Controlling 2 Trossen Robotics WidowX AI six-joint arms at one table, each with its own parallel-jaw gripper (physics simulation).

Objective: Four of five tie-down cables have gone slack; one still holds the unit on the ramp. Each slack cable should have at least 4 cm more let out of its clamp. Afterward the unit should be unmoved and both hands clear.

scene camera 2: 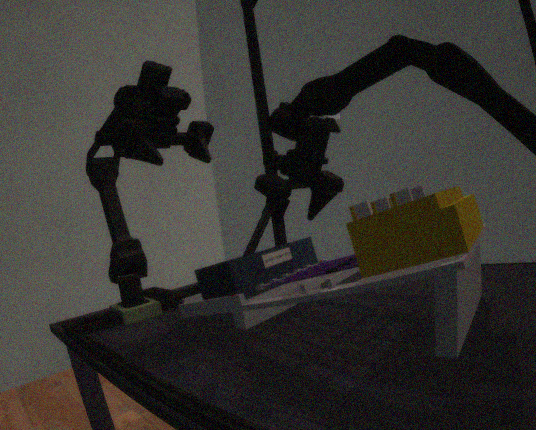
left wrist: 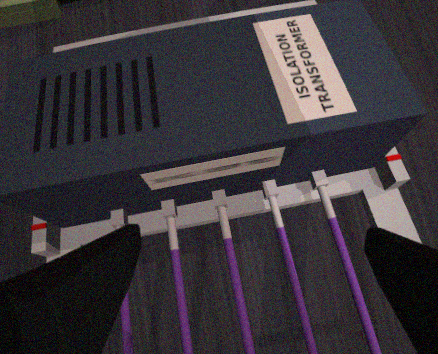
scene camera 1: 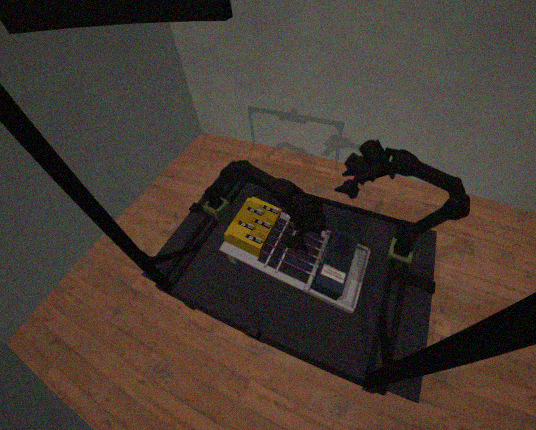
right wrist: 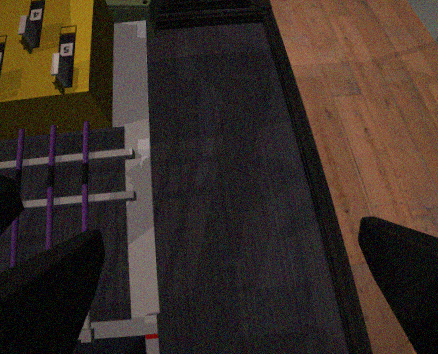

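The dark blue unit (scene camera 1: 345, 250) (scene camera 2: 250, 272) (left wrist: 200, 95) rests on the white ramp (scene camera 2: 415, 272) (left wrist: 395, 215) (right wrist: 142, 250). Purple cables (scene camera 2: 330, 265) (left wrist: 240, 300) (right wrist: 50, 215) run from its lower-edge hooks to the yellow clamp block (scene camera 1: 240, 240) (scene camera 2: 410, 240) (right wrist: 80, 30). Clamp levers 4 (right wrist: 34, 30) and 5 (right wrist: 65, 60) show in the right wrist view. Slackness cannot be told. My left gripper (scene camera 2: 294, 215) (left wrist: 253, 237) is open and empty above the cables near the unit; one finger partly hides the leftmost cable. My right gripper (scene camera 1: 341, 182) (scene camera 2: 185, 161) (right wrist: 232, 236) is open and empty, high beside the ramp.
Two pale crossbars (right wrist: 75, 200) pass under the cables. Red marks (left wrist: 393, 157) (left wrist: 39, 226) are on ramp posts beside the unit. The dark table (scene camera 2: 300, 360) carries black frame posts (scene camera 1: 80, 185) at its corners. Green arm mounts (scene camera 2: 137, 311) stand at the table's sides.
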